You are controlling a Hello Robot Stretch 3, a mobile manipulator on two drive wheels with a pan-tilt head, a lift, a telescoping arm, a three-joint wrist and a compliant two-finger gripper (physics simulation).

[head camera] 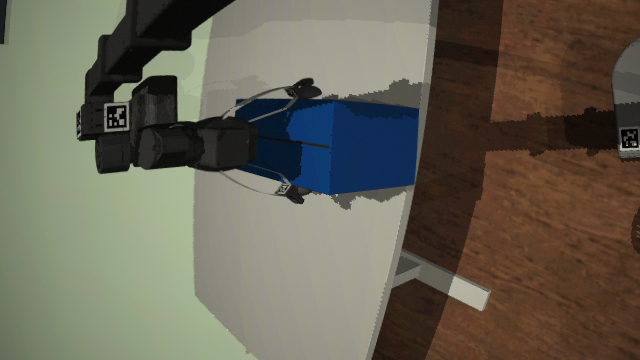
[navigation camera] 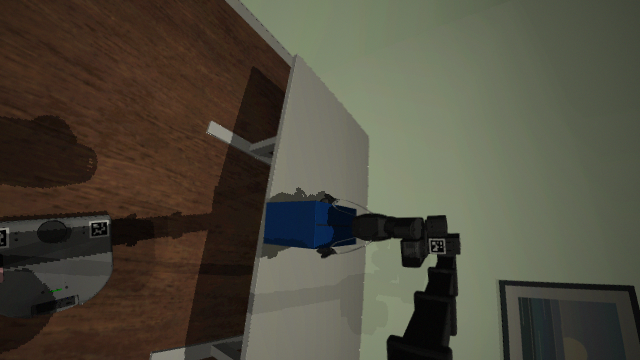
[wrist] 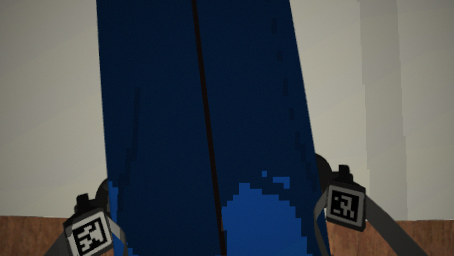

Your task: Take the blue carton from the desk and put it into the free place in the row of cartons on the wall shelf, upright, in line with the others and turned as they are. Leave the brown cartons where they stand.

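Seen in the pictures: gripper, fingertip midpoint: (wrist: 219, 183); robot's base, link origin: (navigation camera: 52, 230).
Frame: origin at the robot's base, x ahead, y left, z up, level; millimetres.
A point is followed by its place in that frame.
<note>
The blue carton (head camera: 375, 147) @[x -6, y -448, z 834 mm] (navigation camera: 290, 225) @[x -12, y -447, z 835 mm] (wrist: 160, 75) @[x -13, y -614, z 911 mm] is upright at the front edge of the white desk (head camera: 270, 250) @[x 207, y -888, z 720 mm] (navigation camera: 320, 125) @[x 379, y -813, z 720 mm] (wrist: 45, 125) @[x 198, y -664, z 720 mm]. A dark line runs along its top. Its base lines up with the desk's front edge in the head view; whether it touches the desk top is not clear. My gripper (head camera: 302, 142) @[x -25, y -538, z 868 mm] (navigation camera: 327, 225) @[x -25, y -538, z 868 mm] (wrist: 219, 183) @[x -25, y -538, z 868 mm] is above and behind the carton, shut on it, one fingertip pressed against each long side near the top. The wall shelf and the brown cartons do not show in these views.
My arm (head camera: 150, 30) @[x -88, y -290, z 1210 mm] (navigation camera: 430, 310) @[x -88, y -279, z 1197 mm] reaches over the desk beside the green wall (head camera: 100, 250) @[x 228, y -1382, z 1059 mm] (navigation camera: 475, 125) @[x 383, y -1433, z 1352 mm]. Desk feet (head camera: 467, 292) (navigation camera: 220, 131) stick out over the wooden floor (head camera: 550, 225) @[x 258, y -432, z 0 mm] (navigation camera: 150, 100) @[x 614, y -347, z 0 mm]. My base (head camera: 625, 95) @[x -113, y -132, z 160 mm] (navigation camera: 85, 265) @[x -126, y -85, z 160 mm] stands before the desk. A framed picture (navigation camera: 505, 320) @[x -526, y -1112, z 1369 mm] hangs on the wall.
</note>
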